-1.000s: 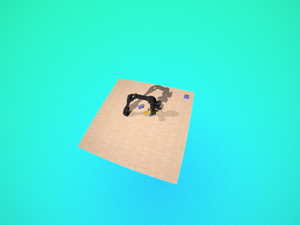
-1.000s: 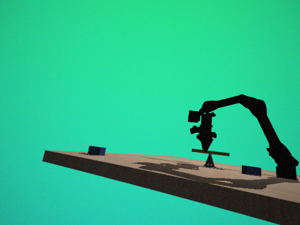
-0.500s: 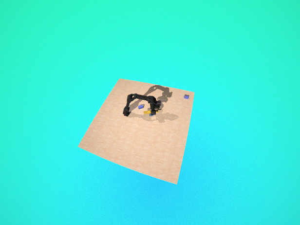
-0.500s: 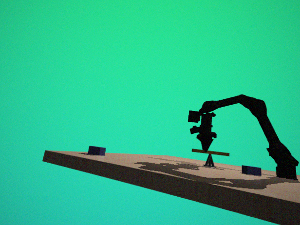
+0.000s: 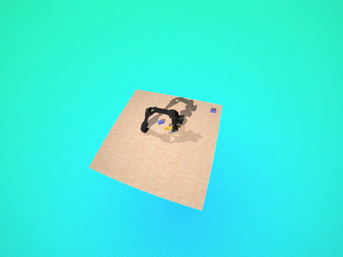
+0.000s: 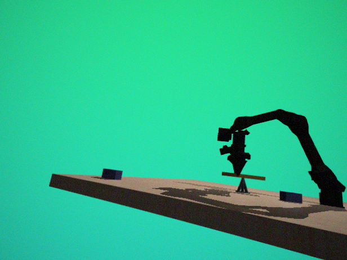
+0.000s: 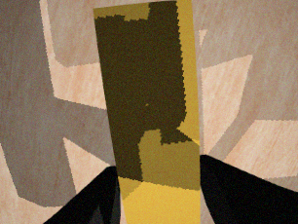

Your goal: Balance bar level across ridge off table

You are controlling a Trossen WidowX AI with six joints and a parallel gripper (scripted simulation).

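Now: the yellow bar 3 cm behind my gripper tip and 1 cm to the right of it.
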